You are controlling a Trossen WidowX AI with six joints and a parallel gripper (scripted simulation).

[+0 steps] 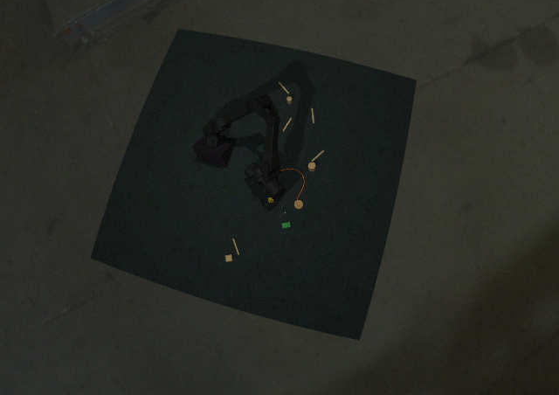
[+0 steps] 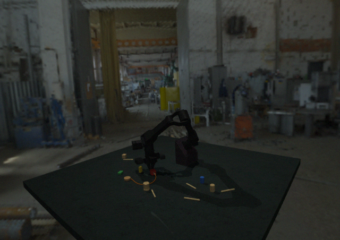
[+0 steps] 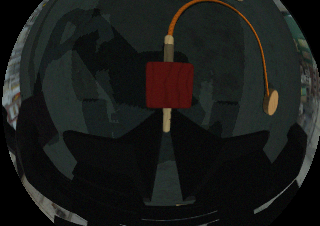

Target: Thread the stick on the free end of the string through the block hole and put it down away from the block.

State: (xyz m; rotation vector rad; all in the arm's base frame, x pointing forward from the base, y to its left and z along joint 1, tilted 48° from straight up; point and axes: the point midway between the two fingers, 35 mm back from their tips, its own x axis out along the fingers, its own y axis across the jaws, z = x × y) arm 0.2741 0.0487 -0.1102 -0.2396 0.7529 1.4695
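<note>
My gripper tip is now 1 cm short of the red block, 3 cm to the right of it and 1 cm below it. Also, from my gripper tip: yellow block 4 cm ahead, 6 cm to the right, 1 cm above; round wooden button 16 cm ahead, 3 cm to the right; thin stick 1 cm ahead, 4 cm to the left, 1 cm above.
</note>
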